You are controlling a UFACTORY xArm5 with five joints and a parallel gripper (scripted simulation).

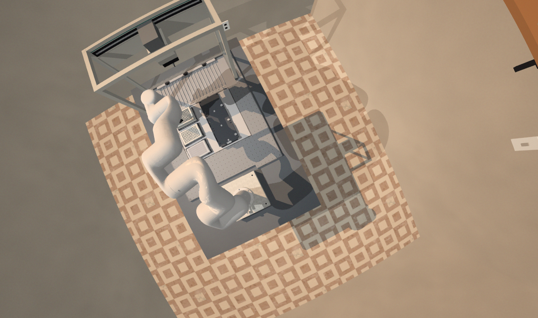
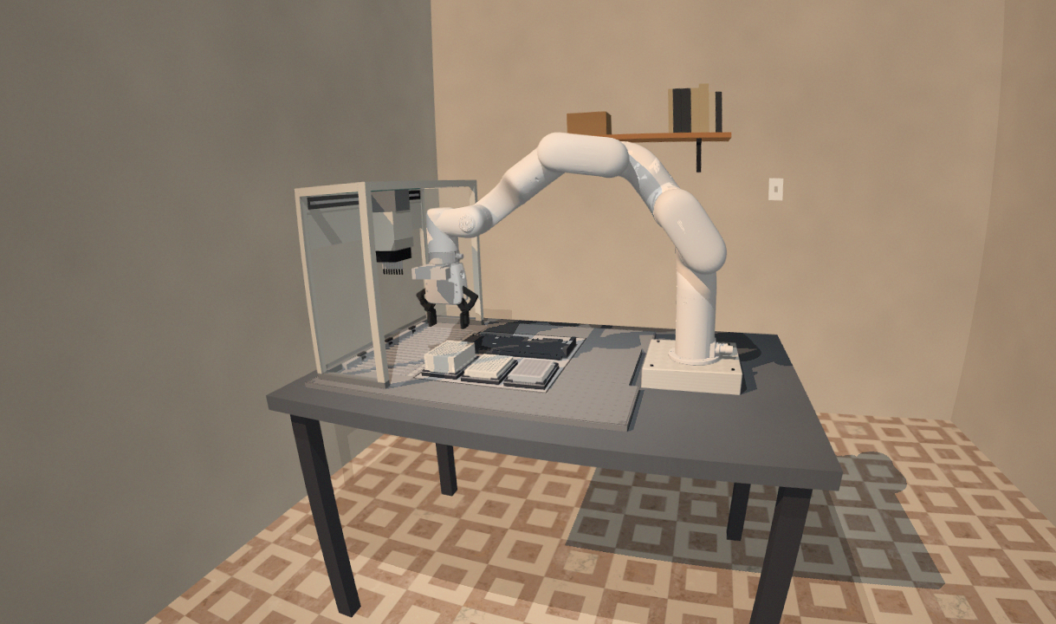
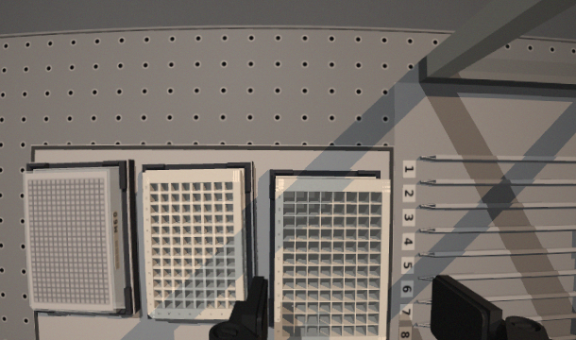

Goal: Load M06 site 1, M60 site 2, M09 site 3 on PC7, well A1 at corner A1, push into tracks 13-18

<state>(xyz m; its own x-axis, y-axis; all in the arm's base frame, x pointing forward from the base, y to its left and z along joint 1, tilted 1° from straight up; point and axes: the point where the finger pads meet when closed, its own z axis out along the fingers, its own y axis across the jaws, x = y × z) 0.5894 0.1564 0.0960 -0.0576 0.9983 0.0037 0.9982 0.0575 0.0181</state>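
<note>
Right now my hand is 90 mm above the deep-well block M09. The rest, counted from my hand: plate carrier PC7: 90 mm behind, 190 mm to the right, 110 mm below; white plate: 110 mm behind, 100 mm below; plate nest S3: 120 mm below.
</note>
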